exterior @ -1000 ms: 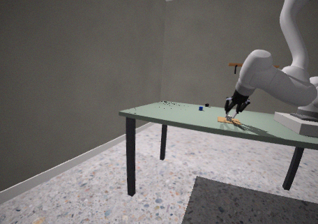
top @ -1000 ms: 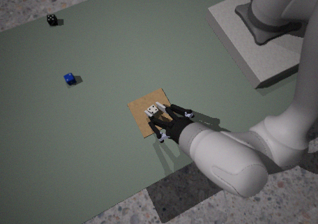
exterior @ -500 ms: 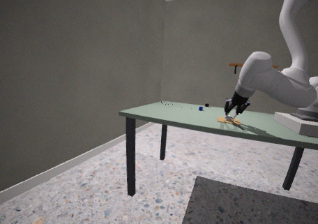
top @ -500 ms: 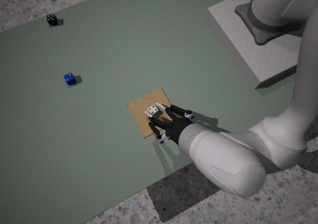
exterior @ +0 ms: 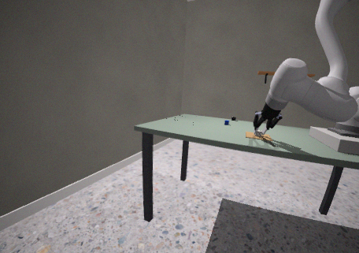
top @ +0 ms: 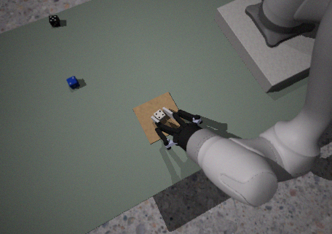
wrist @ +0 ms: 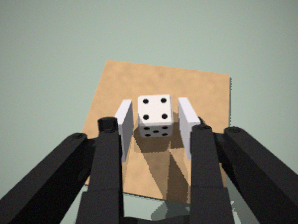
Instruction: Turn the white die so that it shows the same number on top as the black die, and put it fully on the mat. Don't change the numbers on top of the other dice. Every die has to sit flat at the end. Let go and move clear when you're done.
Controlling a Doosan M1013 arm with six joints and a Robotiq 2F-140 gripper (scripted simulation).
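My gripper is now 10 mm short of the white die, 20 mm to the left of it and 20 mm above it. The rest, counted from my hand: brown mat 10 mm ahead, 20 mm to the right, 40 mm below; blue die 230 mm ahead, 260 mm to the right, 30 mm below; black die 220 mm ahead, 530 mm to the right, 30 mm below.
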